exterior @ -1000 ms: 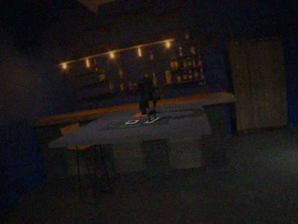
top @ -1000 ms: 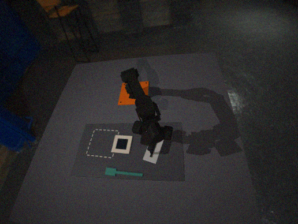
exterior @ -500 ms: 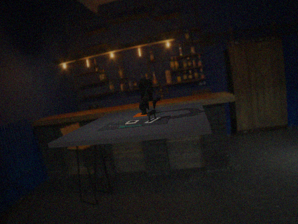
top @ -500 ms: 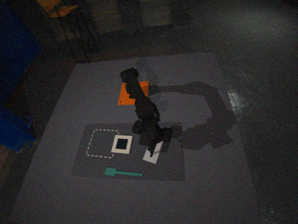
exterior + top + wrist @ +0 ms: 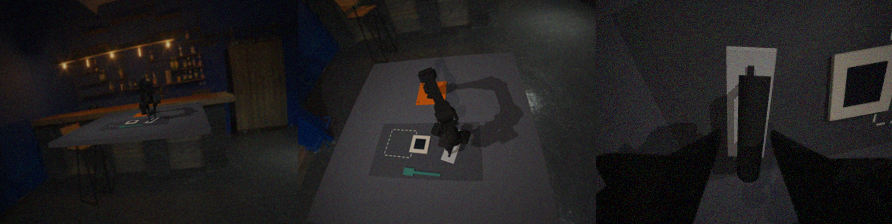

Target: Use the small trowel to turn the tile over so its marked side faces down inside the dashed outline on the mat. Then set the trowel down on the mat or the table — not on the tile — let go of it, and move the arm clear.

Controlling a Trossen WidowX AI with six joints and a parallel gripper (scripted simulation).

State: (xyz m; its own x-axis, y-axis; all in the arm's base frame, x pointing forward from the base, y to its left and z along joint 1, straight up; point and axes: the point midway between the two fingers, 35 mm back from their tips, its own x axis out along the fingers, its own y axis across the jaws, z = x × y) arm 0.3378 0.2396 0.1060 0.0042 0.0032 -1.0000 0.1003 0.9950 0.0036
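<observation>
Right now the trowel is 4 cm below my gripper tip, 2 cm ahead of it and 1 cm to the right of it. The rest, counted from my gripper tip: pale tile (20 cm to the right, 7 cm below, 3 cm ahead); then dark mat (16 cm to the right, 10 cm below, 5 cm ahead); then flat teal trowel-shaped piece (19 cm ahead, 16 cm to the right, 7 cm below).
</observation>
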